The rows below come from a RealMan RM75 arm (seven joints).
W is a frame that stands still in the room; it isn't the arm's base.
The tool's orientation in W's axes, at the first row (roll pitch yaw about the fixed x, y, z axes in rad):
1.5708 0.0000 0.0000
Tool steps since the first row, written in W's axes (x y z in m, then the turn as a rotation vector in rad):
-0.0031 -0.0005 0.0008 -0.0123 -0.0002 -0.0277
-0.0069 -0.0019 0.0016 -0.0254 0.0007 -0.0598
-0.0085 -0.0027 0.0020 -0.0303 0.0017 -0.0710
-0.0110 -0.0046 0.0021 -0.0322 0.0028 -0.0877
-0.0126 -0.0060 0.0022 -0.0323 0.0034 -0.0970
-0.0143 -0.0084 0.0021 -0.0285 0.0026 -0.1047
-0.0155 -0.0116 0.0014 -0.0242 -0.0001 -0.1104
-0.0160 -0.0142 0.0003 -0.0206 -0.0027 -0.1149
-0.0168 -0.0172 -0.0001 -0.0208 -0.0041 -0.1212
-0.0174 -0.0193 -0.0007 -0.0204 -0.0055 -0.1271
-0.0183 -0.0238 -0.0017 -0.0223 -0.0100 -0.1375
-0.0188 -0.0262 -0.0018 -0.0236 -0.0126 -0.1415
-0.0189 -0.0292 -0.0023 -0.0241 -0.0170 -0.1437
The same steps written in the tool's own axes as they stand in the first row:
-0.0031 0.0008 0.0005 -0.0123 -0.0277 0.0002
-0.0069 0.0016 0.0019 -0.0254 -0.0598 -0.0007
-0.0085 0.0020 0.0027 -0.0303 -0.0710 -0.0017
-0.0110 0.0021 0.0046 -0.0322 -0.0877 -0.0028
-0.0126 0.0022 0.0060 -0.0323 -0.0970 -0.0034
-0.0143 0.0021 0.0084 -0.0285 -0.1047 -0.0026
-0.0155 0.0014 0.0116 -0.0242 -0.1104 0.0001
-0.0160 0.0003 0.0142 -0.0206 -0.1149 0.0027
-0.0168 -0.0001 0.0172 -0.0208 -0.1212 0.0041
-0.0174 -0.0007 0.0193 -0.0204 -0.1271 0.0055
-0.0183 -0.0017 0.0238 -0.0223 -0.1375 0.0100
-0.0188 -0.0018 0.0262 -0.0236 -0.1415 0.0126
-0.0189 -0.0023 0.0292 -0.0241 -0.1437 0.0170

